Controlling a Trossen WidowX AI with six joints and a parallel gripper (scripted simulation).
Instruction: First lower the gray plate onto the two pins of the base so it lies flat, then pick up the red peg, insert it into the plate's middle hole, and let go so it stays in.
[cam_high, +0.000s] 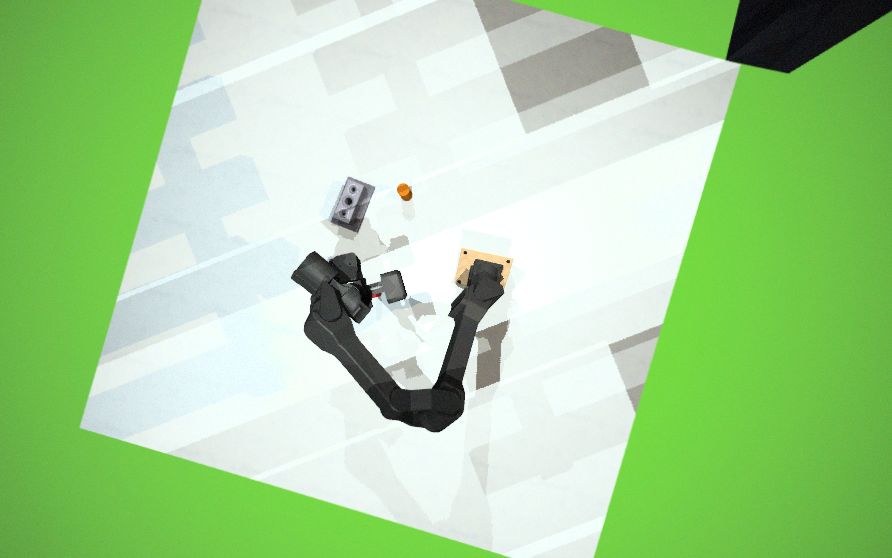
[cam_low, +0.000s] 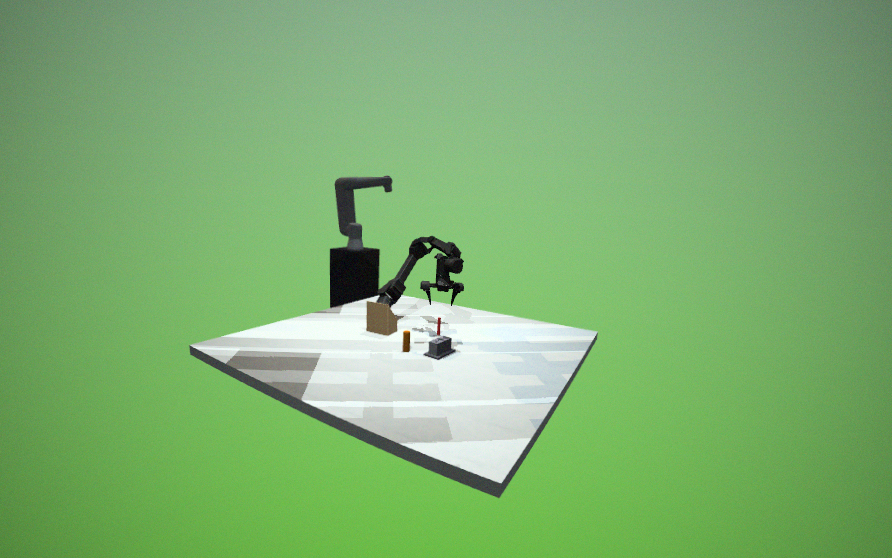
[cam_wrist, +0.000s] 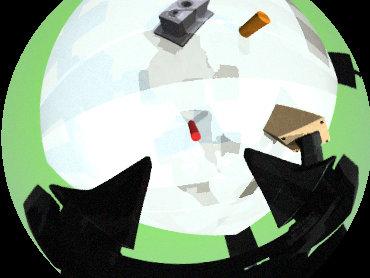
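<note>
The red peg is 10 mm behind my gripper tip and 100 mm below it. From my gripper tip the other things lie so: dark base 100 mm ahead, 200 mm to the right, 130 mm below; orange cylinder 20 mm behind, 250 mm to the right, 100 mm below; gray plate 100 mm ahead, 200 mm to the right, 90 mm below.
</note>
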